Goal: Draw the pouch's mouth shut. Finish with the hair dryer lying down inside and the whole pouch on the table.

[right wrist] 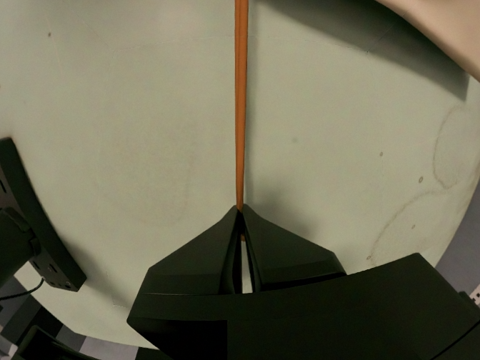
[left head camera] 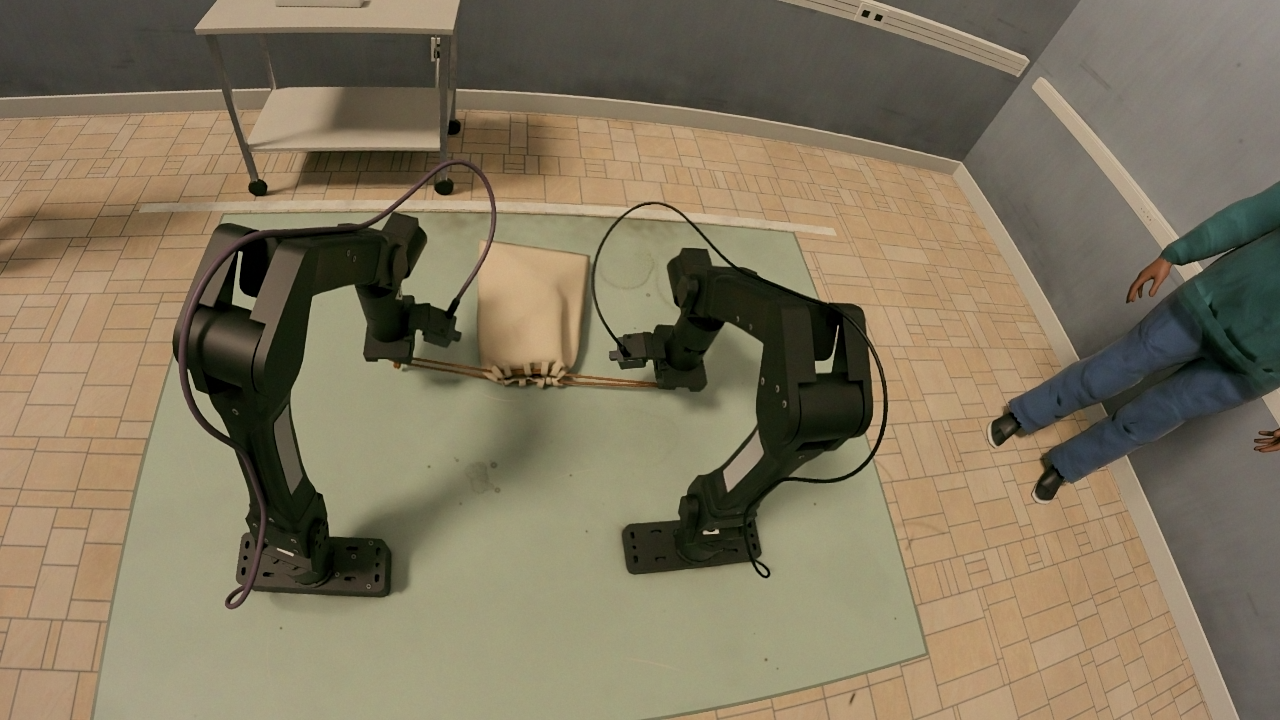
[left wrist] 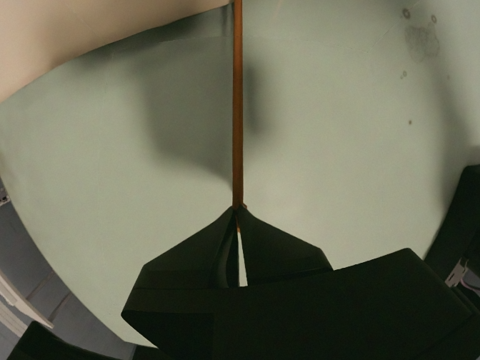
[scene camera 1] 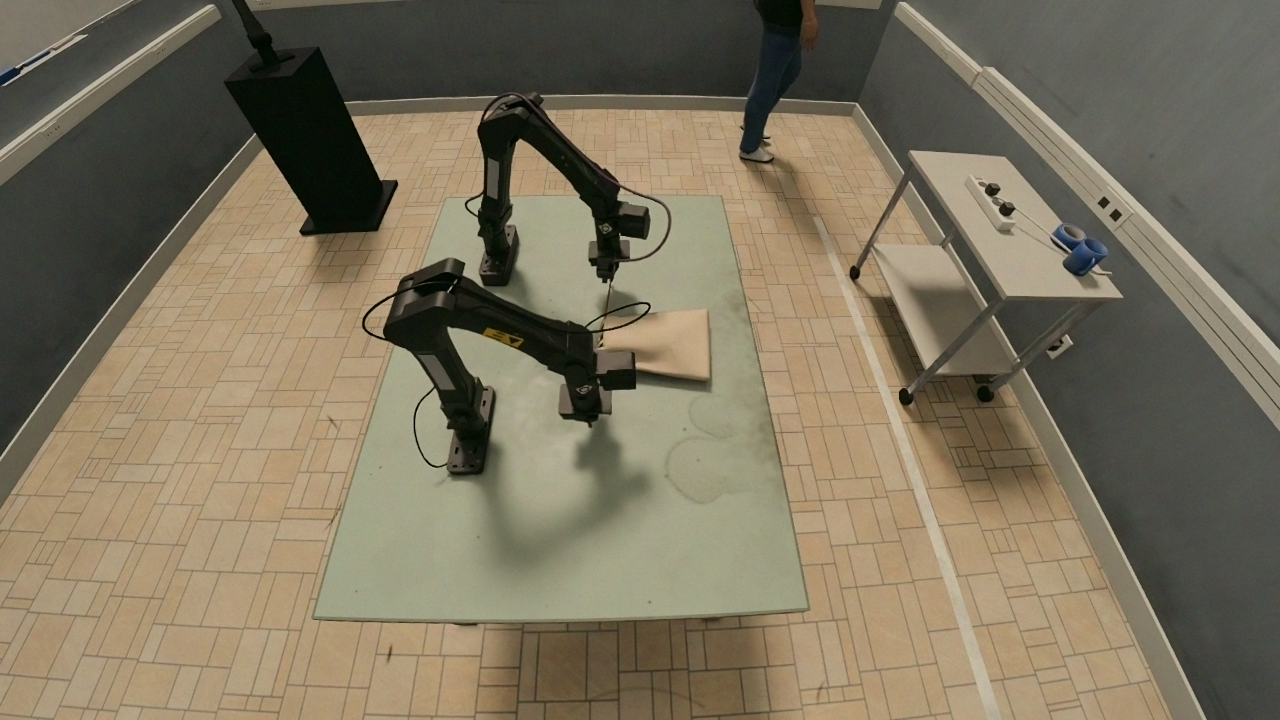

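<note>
The beige pouch (left head camera: 532,304) (scene camera 1: 675,342) (left wrist: 100,30) (right wrist: 445,30) lies flat on the table, its mouth gathered in tight folds at the near edge in the left head camera. The hair dryer does not show; a raised bulge shows in the cloth. My left gripper (left wrist: 236,212) is shut on the orange-brown drawstring (left head camera: 447,367) (left wrist: 238,100) at the left of the mouth. My right gripper (right wrist: 240,212) is shut on the drawstring (left head camera: 613,382) (right wrist: 241,100) at the right of the mouth. Both cord ends run taut and nearly straight from the mouth to the fingertips.
The green table (left head camera: 537,626) (scene camera 1: 554,573) carries both arm bases. The arms' cables loop beside the pouch in the left head camera. A wheeled cart (left head camera: 340,17) (scene camera 1: 957,170) stands beyond the table. A person (left head camera: 1190,331) stands on the floor at the right.
</note>
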